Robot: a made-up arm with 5 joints.
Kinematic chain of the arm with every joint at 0, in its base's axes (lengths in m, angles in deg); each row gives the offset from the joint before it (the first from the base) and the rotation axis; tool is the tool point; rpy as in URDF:
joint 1: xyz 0 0 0.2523 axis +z
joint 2: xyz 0 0 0 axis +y
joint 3: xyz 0.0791 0 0.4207 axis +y
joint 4: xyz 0.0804 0 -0.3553 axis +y
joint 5: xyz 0.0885 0 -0.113 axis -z
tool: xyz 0 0 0 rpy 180 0 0
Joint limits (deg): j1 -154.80..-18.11 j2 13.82..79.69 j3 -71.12..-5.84 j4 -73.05..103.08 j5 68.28..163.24
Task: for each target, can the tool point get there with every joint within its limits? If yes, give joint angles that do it. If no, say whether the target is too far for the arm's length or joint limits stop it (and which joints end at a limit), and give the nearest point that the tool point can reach.
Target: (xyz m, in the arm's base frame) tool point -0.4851 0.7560 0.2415
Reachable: no: joint limits stop it (at a limit: joint 2, joint 3) | nearest point -0.0175 0.0273 0.0973 | short by 0.878 m
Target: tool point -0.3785 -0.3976 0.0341
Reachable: yes | joints -133.59 46.38 -46.93 -9.03 148.73
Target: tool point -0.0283 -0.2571 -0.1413
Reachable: yes | joints -96.28 67.68 -39.15 34.92 84.66
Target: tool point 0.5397 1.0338 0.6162
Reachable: no: too far | nearest point 0.3402 -0.1113 0.3172 | short by 1.200 m
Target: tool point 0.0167 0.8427 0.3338
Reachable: no: joint limits stop it (at a limit: joint 2, joint 3) | nearest point 0.0006 0.0293 0.1115 | short by 0.843 m
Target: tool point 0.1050 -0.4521 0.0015
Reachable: yes | joints -76.93 47.88 -36.21 -13.54 124.88
